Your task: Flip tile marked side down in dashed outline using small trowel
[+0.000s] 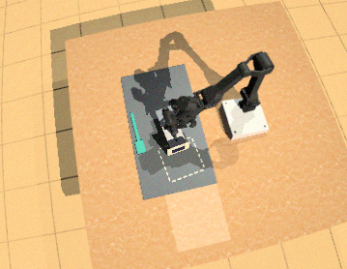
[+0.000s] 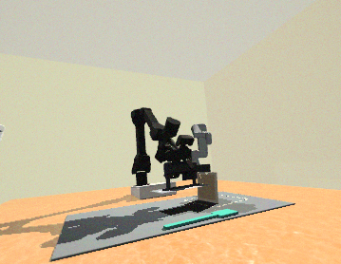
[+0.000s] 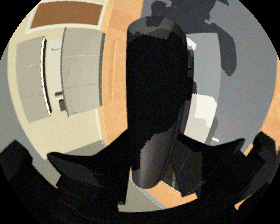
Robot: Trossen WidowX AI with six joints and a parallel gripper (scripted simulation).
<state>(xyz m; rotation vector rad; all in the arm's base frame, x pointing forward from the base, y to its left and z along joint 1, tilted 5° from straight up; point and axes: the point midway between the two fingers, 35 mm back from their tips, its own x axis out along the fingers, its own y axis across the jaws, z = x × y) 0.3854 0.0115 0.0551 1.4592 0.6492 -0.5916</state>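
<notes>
My gripper tip is 13 cm short of the teal flat tool, 5 cm to the left of it and 10 cm above it. From my gripper tip the other things lie so: tile: 2 cm behind, 9 cm to the left, 6 cm below; then small trowel: 3 cm behind, 1 cm below; then grey mat: 1 cm behind, 6 cm to the right, 13 cm below.
</notes>
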